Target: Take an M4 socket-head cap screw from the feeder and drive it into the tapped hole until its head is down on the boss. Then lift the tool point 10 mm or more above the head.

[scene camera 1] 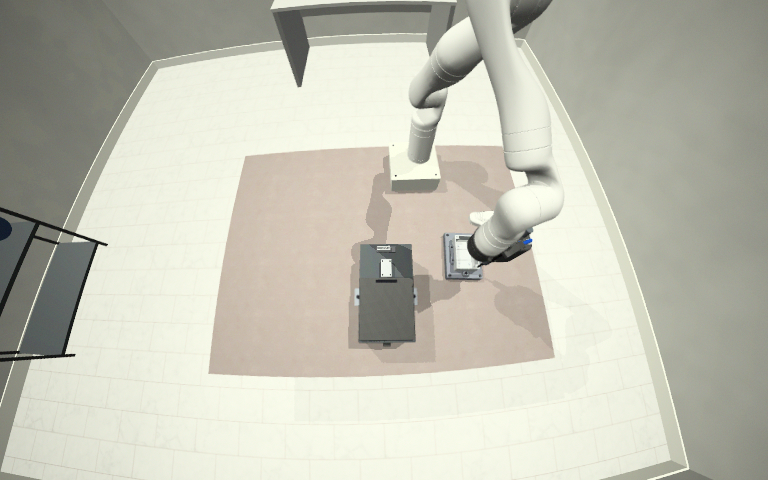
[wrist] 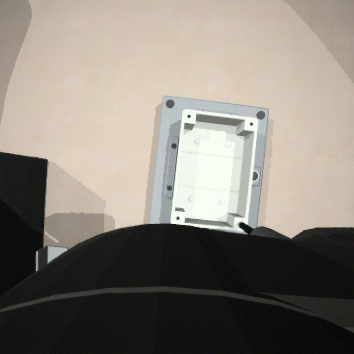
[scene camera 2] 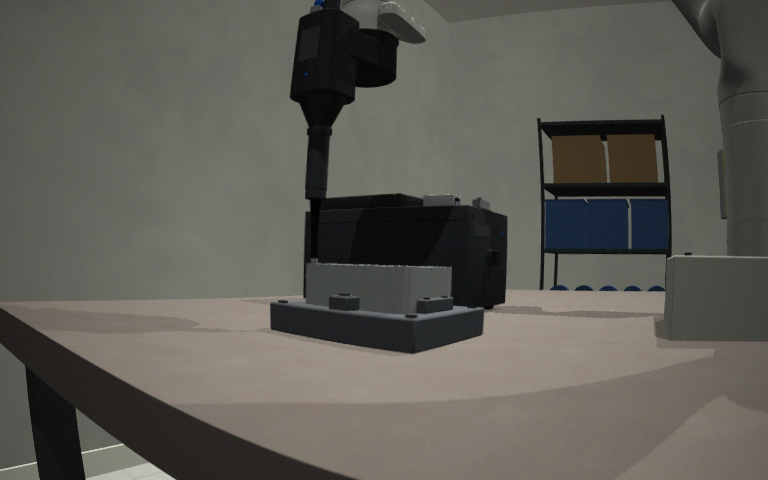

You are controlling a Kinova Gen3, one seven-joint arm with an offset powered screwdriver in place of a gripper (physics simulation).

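My screwdriver (scene camera 1: pixel 479 264) (scene camera 2: pixel 314 258) (wrist: pixel 241 225) stands upright with its black bit at a corner boss of the white open box (scene camera 1: pixel 465 257) (scene camera 2: pixel 356 284) (wrist: pixel 220 114). A small light screw head (scene camera 2: pixel 314 261) shows between the bit tip and the box top in the second scene view, with the bit against it. The screw's shank is hidden, and whether the head touches the boss is too small to tell. The box sits on a grey fixture plate (scene camera 1: pixel 447 255) (scene camera 2: pixel 351 331) (wrist: pixel 162 165). The dark screw feeder (scene camera 1: pixel 386 314) (scene camera 2: pixel 407 243) (wrist: pixel 22 200) stands apart from the fixture.
The feeder has a small white plate (scene camera 1: pixel 386 267) (scene camera 2: pixel 440 199) on top. The robot base block (scene camera 1: pixel 415 183) (scene camera 2: pixel 716 297) stands on the same table (scene camera 1: pixel 283 254) (scene camera 2: pixel 396 379). A rack (scene camera 2: pixel 607 187) with brown and blue boxes stands in the background.
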